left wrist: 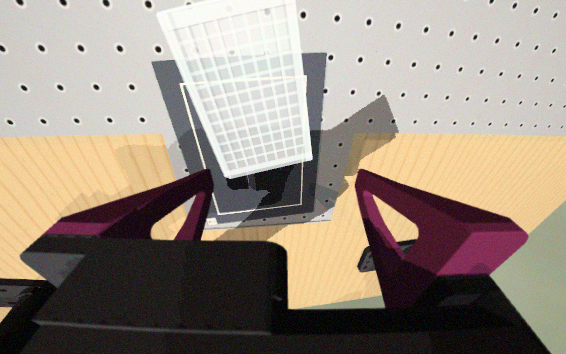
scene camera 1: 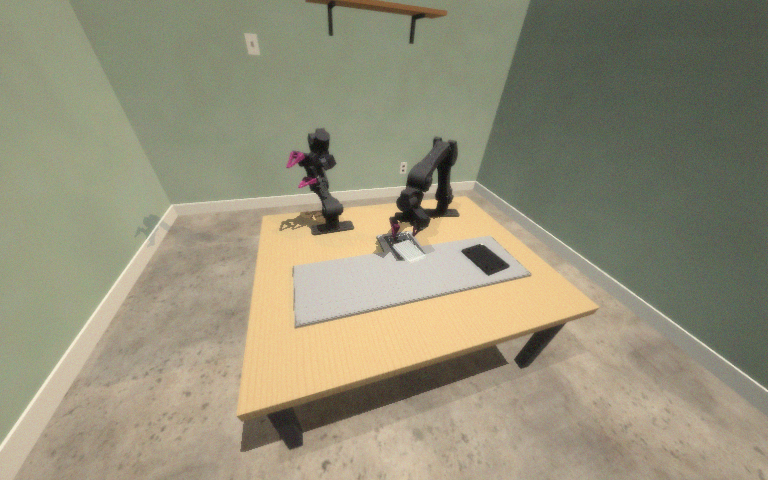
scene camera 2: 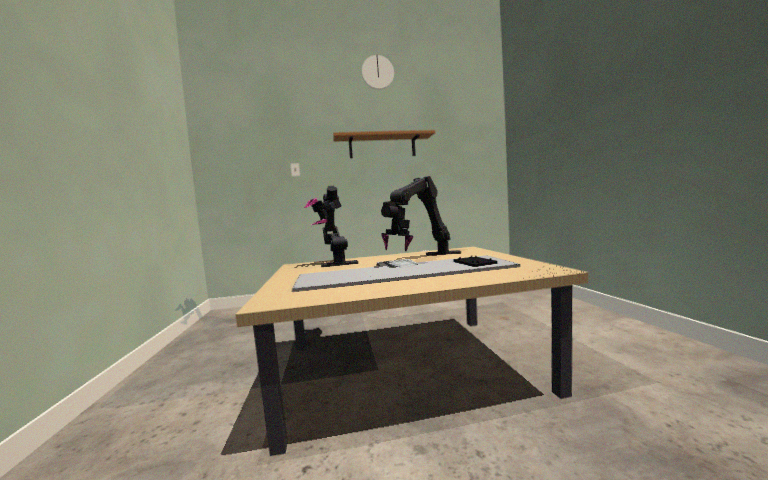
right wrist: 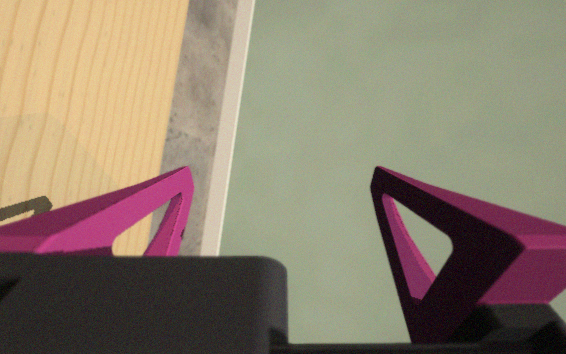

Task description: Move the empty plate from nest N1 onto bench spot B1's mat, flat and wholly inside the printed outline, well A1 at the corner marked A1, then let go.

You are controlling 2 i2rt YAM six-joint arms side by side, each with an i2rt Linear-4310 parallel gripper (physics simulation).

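Pixels of known places: left gripper, between the fingertips: [left wrist: 284,177] [scene camera 1: 403,236] [scene camera 2: 396,250]; right gripper, between the fingertips: [scene camera 1: 293,178] [scene camera 2: 308,216] [right wrist: 282,176]; left arm's base, origin of its link: [left wrist: 54,291] [scene camera 1: 440,213] [scene camera 2: 443,253]; right arm's base, origin of its link: [left wrist: 408,250] [scene camera 1: 332,228] [scene camera 2: 339,264].
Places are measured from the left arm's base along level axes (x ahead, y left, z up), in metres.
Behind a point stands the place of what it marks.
Observation:
The pale gridded plate [scene camera 1: 410,250] {x 0.351, y -0.241, z 0.024 m} [scene camera 2: 400,263] {x 0.388, y -0.256, z 0.027 m} [left wrist: 250,110] {x 0.345, y -0.249, z 0.022 m} lies askew over the dark mat [left wrist: 169,85] {x 0.348, y -0.187, z 0.015 m}. In the left wrist view its upper part covers the outline's top line and reaches past the mat onto the grey board; its lower right corner overlaps the outline's right line. The outline's lower part is uncovered. The corner marks on plate and mat are too small to read. My left gripper [scene camera 1: 404,233] {x 0.324, y -0.274, z 0.079 m} [scene camera 2: 396,249] {x 0.324, y -0.274, z 0.079 m} [left wrist: 284,177] {x 0.324, y -0.274, z 0.079 m} is open and empty, above the plate's lower end. My right gripper [scene camera 1: 294,176] {x 0.187, y -0.721, z 0.272 m} [scene camera 2: 310,213] {x 0.187, y -0.721, z 0.272 m} [right wrist: 282,176] {x 0.187, y -0.721, z 0.272 m} is open, raised far from the plate.
The grey perforated board [scene camera 1: 351,288] {x 0.546, y -0.491, z 0.013 m} [scene camera 2: 351,277] {x 0.550, y -0.461, z 0.011 m} lies on the wooden table [scene camera 1: 407,345] {x 0.765, y -0.323, z 0.000 m} [scene camera 2: 430,288] {x 0.750, y -0.163, z 0.000 m}. A black rectangular nest-like tray [scene camera 1: 485,259] {x 0.417, y 0.072, z 0.024 m} [scene camera 2: 475,260] {x 0.417, y 0.078, z 0.025 m} sits on the board's right part; no label is readable. A wall shelf [scene camera 1: 379,6] [scene camera 2: 385,135] hangs behind the arms.

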